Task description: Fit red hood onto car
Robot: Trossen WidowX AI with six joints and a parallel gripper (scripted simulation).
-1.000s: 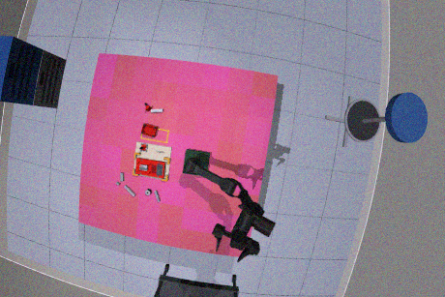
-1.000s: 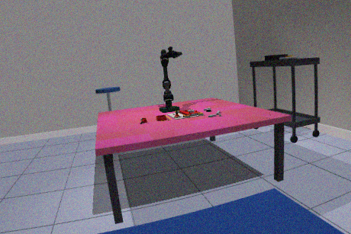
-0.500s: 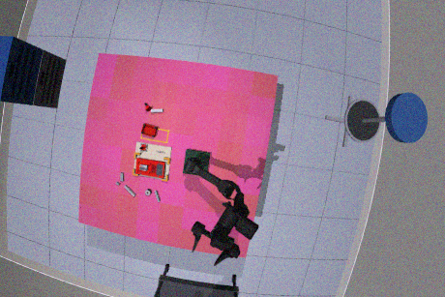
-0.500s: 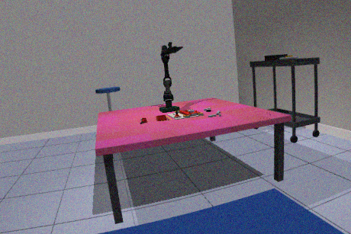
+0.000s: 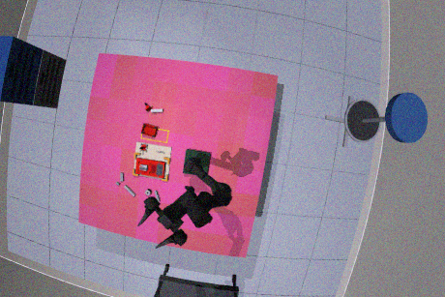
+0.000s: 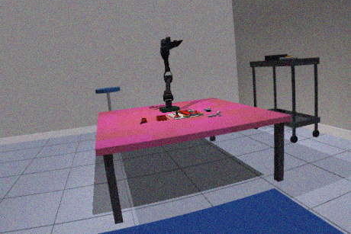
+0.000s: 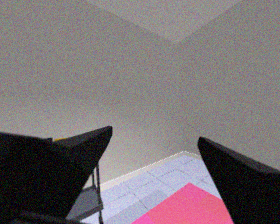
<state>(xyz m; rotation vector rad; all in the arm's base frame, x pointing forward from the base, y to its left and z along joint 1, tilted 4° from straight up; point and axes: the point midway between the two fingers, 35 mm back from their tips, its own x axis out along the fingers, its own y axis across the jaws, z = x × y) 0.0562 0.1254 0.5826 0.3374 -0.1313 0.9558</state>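
The red hood lies 31 cm ahead of my gripper tip, 28 cm to the right of it and 62 cm below it. Round my gripper tip: grey engine block 29 cm ahead, 3 cm to the right, 60 cm below.
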